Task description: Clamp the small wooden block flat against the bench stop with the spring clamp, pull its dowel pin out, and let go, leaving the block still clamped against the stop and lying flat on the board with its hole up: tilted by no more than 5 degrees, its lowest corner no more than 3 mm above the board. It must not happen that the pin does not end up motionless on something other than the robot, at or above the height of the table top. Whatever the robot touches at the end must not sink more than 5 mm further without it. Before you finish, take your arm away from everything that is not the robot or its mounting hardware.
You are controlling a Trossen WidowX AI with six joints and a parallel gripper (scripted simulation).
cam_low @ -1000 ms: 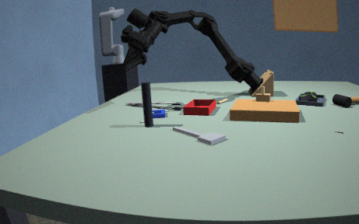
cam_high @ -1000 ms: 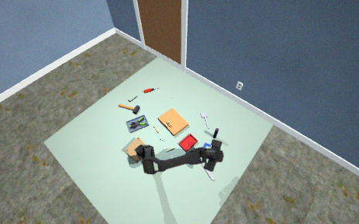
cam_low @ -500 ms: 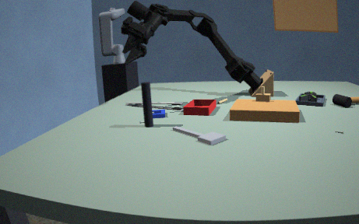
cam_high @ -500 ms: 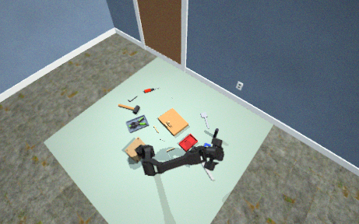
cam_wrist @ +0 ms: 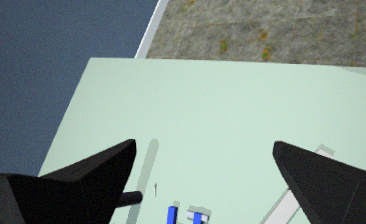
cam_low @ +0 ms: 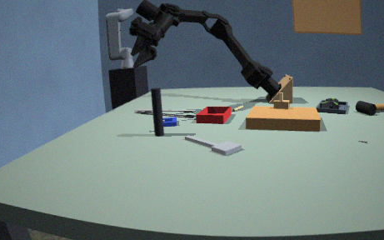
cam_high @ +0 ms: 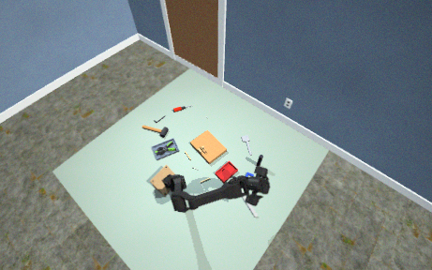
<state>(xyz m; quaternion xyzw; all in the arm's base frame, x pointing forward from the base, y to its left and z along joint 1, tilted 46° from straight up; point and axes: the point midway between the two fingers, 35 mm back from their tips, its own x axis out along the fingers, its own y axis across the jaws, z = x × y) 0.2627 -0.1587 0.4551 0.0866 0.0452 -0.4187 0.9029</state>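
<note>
Right now my hand is 440 mm to the right of the dowel pin, 160 mm above it and 10 mm short of it. Also, from my hand: small blue object: 210 mm below, 110 mm to the left, 70 mm ahead; red tray: 240 mm to the left, 210 mm below, 10 mm ahead; grey scraper: 280 mm to the left, 260 mm ahead, 210 mm below.
</note>
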